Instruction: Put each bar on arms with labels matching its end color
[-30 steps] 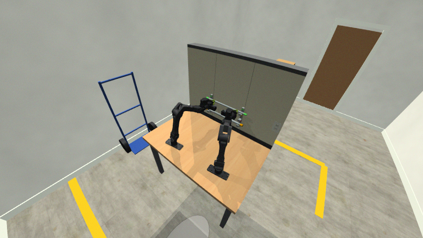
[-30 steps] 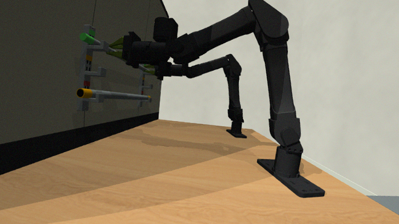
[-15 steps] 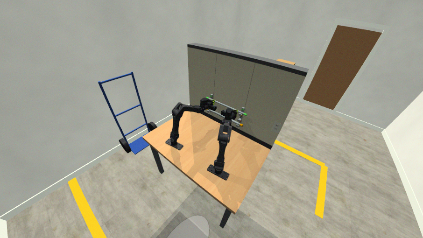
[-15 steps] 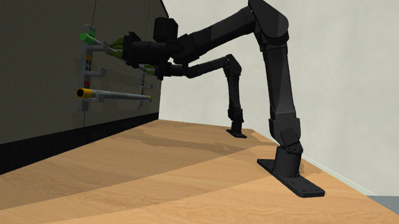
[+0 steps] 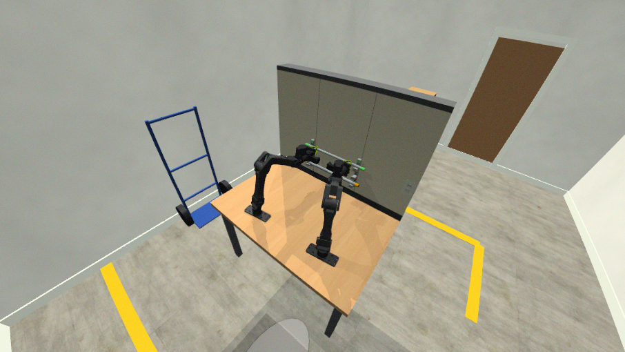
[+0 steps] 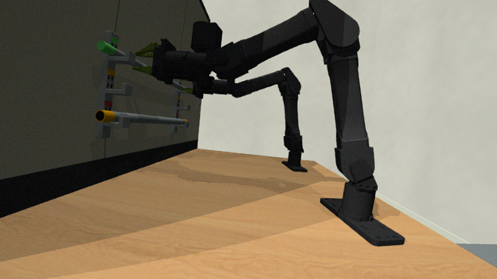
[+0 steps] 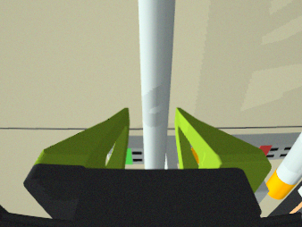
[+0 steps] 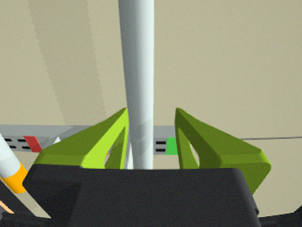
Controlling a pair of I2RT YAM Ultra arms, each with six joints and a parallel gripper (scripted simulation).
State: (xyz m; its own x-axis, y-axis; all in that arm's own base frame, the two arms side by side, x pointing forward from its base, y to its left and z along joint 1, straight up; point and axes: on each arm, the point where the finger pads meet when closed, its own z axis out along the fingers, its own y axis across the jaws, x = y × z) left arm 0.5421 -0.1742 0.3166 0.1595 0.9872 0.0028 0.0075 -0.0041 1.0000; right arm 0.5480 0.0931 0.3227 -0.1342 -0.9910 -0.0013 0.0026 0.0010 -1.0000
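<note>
Now: left hand 150 mm to the left of the green-ended bar. Round my left hand: orange-ended bar 10 mm behind, 140 mm to the right, 150 mm below; wall panel 90 mm ahead, 160 mm to the right, 110 mm above.
</note>
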